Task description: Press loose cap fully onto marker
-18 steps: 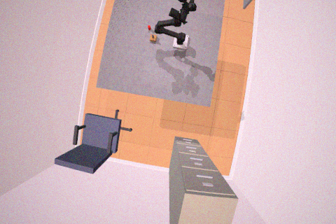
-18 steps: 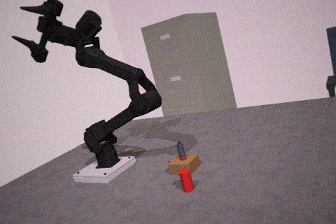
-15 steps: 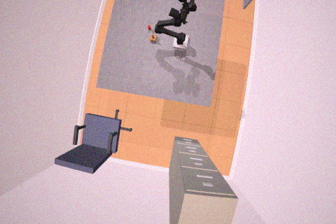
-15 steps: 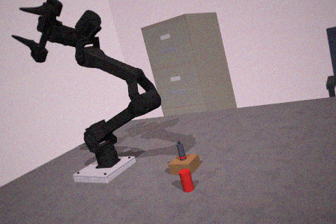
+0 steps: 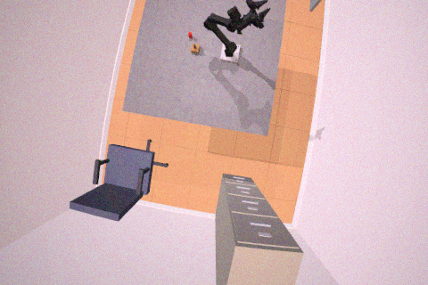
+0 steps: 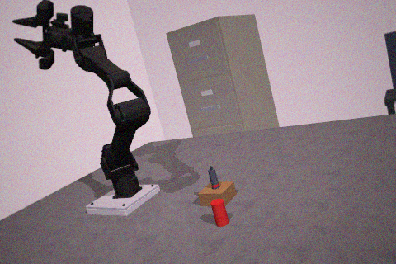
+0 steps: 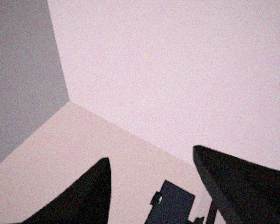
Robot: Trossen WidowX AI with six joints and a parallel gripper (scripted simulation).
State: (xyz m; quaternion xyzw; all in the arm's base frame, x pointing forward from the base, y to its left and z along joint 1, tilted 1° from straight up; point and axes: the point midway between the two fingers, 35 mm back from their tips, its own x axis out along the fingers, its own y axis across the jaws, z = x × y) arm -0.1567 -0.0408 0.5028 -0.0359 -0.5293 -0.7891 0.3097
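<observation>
Right now my gripper tip is 52 cm above the red cap, 51 cm short of it and 11 cm to the left of it.
</observation>
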